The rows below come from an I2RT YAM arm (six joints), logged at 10 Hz.
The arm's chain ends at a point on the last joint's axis. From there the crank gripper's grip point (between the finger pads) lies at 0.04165 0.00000 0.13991 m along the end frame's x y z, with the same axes.
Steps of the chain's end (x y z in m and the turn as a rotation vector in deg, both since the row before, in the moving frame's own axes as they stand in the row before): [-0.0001 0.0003 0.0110 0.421 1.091 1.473]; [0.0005 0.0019 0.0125 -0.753 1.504 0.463]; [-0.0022 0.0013 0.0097 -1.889 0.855 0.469]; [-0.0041 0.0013 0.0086 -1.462 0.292 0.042]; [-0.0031 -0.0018 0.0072 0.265 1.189 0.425]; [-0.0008 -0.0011 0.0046 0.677 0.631 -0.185]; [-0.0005 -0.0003 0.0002 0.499 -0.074 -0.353]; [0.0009 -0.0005 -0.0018 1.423 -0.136 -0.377]
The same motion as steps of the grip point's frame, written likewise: [0.0026 0.0004 0.0102 0.421 1.091 1.473]; [0.0041 0.0041 0.0113 -0.753 1.504 0.463]; [-0.0001 0.0063 0.0090 -1.889 0.855 0.469]; [-0.0034 0.0049 0.0083 -1.462 0.292 0.042]; [-0.0002 -0.0021 0.0063 0.265 1.189 0.425]; [0.0007 -0.0029 0.0041 0.677 0.631 -0.185]; [-0.0007 -0.0018 0.0002 0.499 -0.074 -0.353]; [0.0006 -0.0042 -0.0017 1.423 -0.136 -0.377]
